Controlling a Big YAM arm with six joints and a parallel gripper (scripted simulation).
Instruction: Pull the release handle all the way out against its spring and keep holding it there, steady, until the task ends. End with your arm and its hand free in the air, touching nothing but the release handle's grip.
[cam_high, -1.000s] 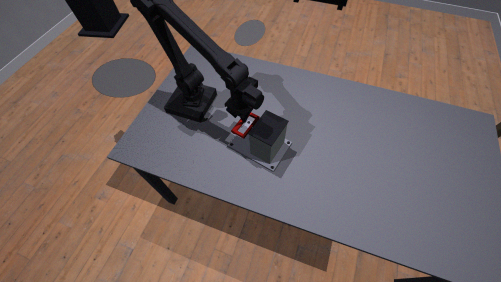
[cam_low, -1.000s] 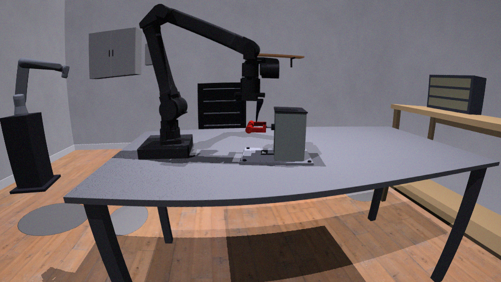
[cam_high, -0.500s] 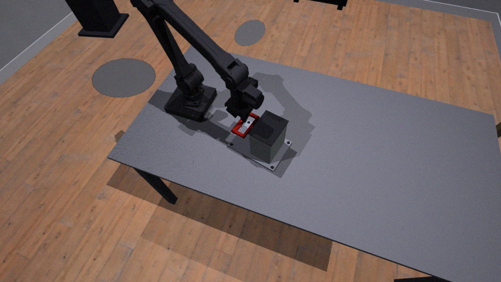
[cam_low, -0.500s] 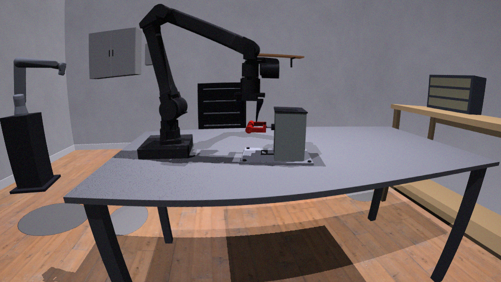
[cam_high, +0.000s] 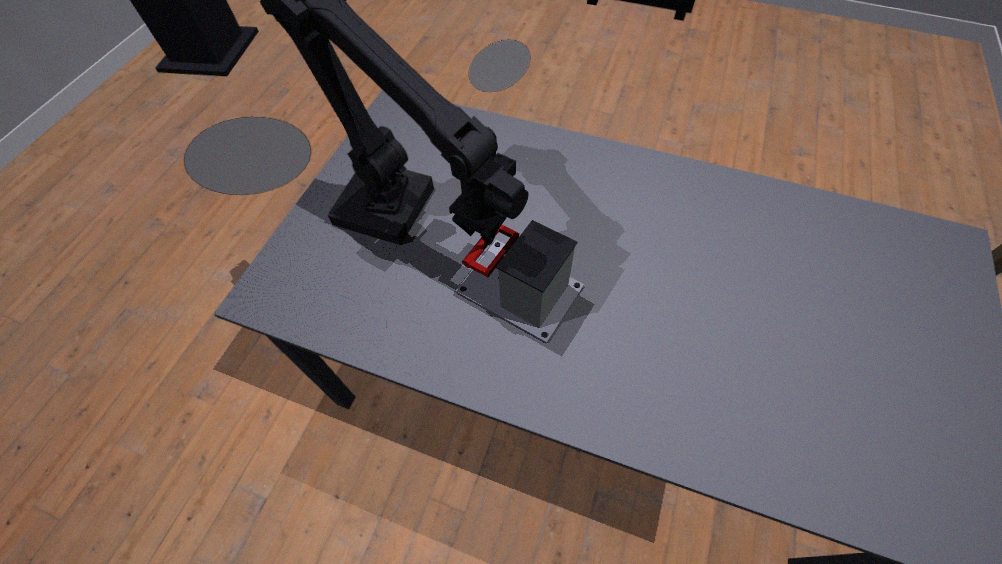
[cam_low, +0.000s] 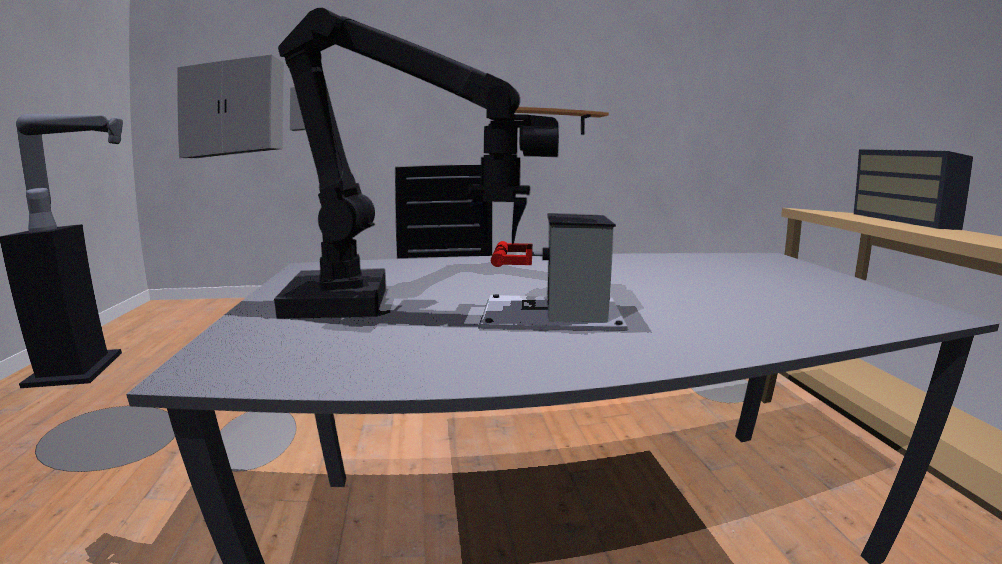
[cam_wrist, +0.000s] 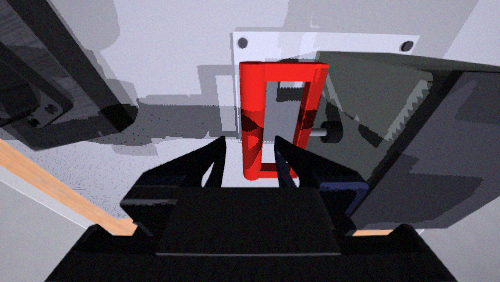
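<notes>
My hand is 13 cm above the bolted base plate, 9 cm short of it and 4 cm to the left of it.
</notes>
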